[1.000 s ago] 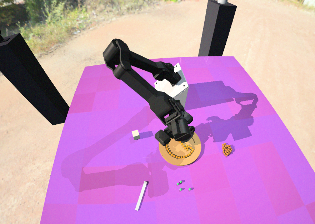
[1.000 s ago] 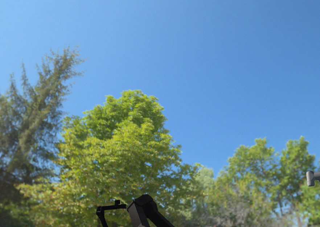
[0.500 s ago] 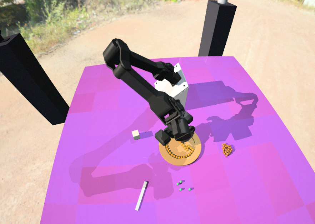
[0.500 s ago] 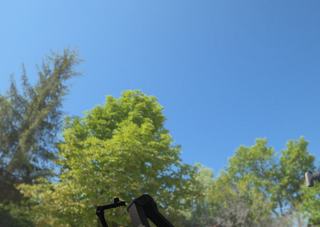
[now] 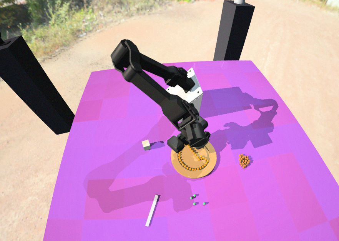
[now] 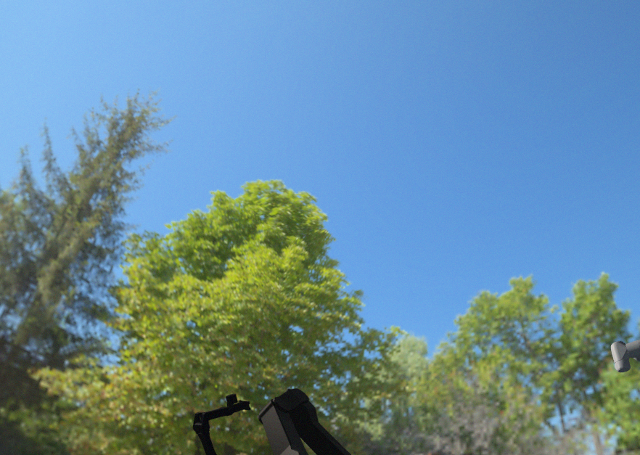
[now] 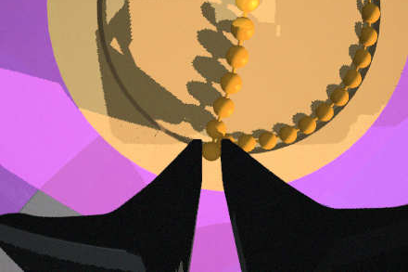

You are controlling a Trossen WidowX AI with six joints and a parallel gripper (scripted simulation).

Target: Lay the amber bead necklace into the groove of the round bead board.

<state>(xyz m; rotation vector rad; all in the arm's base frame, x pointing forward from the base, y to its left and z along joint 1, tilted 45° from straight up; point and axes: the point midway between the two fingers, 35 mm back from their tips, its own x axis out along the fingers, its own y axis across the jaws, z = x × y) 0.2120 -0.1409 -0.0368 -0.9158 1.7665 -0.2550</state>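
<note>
My gripper tip is 6 cm short of the round tan bead board, 1 cm to the right of it and 1 cm above it. The rest, counted from my gripper tip: small cream cube 4 cm behind, 18 cm to the right; then white bar 23 cm ahead, 21 cm to the right, 2 cm below.
</note>
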